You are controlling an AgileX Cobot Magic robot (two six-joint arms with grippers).
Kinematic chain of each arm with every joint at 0, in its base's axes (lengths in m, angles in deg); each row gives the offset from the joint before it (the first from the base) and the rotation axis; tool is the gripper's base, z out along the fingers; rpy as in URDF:
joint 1: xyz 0 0 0.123 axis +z
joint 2: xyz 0 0 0 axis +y
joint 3: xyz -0.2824 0 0.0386 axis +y
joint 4: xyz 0.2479 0 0.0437 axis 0.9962 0 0.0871
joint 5: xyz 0 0 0 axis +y
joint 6: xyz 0.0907 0 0.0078 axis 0.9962 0 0.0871
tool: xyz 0 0 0 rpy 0 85 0
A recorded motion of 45 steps. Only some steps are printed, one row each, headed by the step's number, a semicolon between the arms.
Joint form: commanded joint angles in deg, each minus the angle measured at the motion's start. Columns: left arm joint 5, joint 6, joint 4, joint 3, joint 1, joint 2; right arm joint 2, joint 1, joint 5, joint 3, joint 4, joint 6.
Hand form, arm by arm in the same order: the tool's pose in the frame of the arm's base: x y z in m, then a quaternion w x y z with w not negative. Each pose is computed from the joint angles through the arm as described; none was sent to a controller.
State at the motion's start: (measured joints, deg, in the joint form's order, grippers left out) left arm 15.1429 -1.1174 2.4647 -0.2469 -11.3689 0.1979; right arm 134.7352 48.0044 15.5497 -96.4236 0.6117 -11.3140
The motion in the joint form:
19: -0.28 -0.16 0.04 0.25 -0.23 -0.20; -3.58 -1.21 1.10 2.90 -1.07 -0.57
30: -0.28 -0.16 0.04 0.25 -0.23 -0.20; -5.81 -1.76 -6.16 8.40 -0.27 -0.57
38: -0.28 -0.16 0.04 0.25 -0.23 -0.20; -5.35 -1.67 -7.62 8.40 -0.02 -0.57
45: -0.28 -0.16 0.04 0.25 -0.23 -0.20; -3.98 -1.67 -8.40 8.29 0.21 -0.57
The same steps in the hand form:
19: 0.0542 -0.0101 0.1896 0.64149 0.08133 0.76087 -0.05439; 0.3405 0.3623 0.1244 0.33260 -0.46215 0.81570 0.10207
30: 0.0542 -0.0101 0.1896 0.64149 0.08133 0.76087 -0.05439; 0.3370 0.3521 0.1244 0.36290 -0.44707 0.80962 0.11385
38: 0.0542 -0.0101 0.1896 0.64149 0.08133 0.76087 -0.05439; 0.3376 0.3538 0.1221 0.37018 -0.44441 0.80725 0.11754
45: 0.0542 -0.0101 0.1896 0.64149 0.08133 0.76087 -0.05439; 0.3383 0.3547 0.1118 0.36621 -0.44362 0.80953 0.11727

